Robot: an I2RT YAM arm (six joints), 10 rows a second.
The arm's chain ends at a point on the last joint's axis. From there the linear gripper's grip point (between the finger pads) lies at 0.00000 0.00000 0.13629 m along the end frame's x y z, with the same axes.
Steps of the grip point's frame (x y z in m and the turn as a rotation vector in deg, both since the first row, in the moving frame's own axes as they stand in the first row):
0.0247 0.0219 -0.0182 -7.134 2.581 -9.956
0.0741 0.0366 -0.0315 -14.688 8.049 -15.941
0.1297 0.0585 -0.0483 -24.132 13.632 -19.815
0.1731 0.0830 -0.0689 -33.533 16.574 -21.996
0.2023 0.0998 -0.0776 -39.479 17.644 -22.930
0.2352 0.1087 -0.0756 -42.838 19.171 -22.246
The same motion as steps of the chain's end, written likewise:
0.0171 0.0056 -0.0170 -7.134 2.581 -9.956
0.0507 0.0052 -0.0258 -14.688 8.049 -15.941
0.0895 0.0099 -0.0328 -24.132 13.632 -19.815
0.1227 0.0179 -0.0412 -33.533 16.574 -21.996
0.1476 0.0248 -0.0411 -39.479 17.644 -22.930
0.1771 0.0285 -0.0329 -42.838 19.171 -22.246

